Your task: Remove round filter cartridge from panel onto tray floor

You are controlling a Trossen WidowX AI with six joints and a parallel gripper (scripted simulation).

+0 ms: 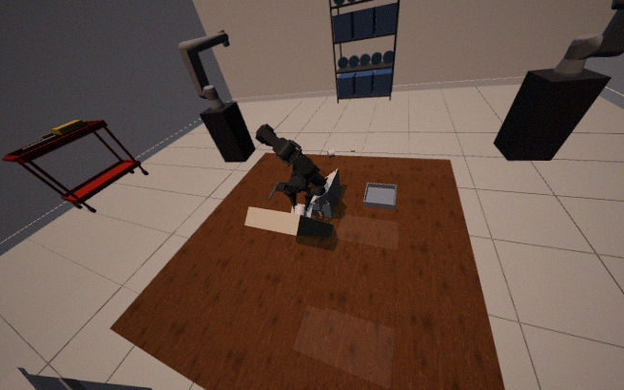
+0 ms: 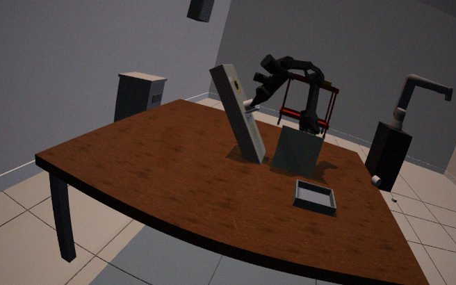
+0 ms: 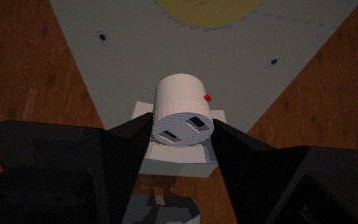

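My gripper tip is now 5 cm short of the service panel, 2 cm above it and 1 cm to the left of it. The rest, counted from my gripper tip: round cartridge (right at my gripper tip); grey tray (32 cm to the left, 30 cm behind, 20 cm below).
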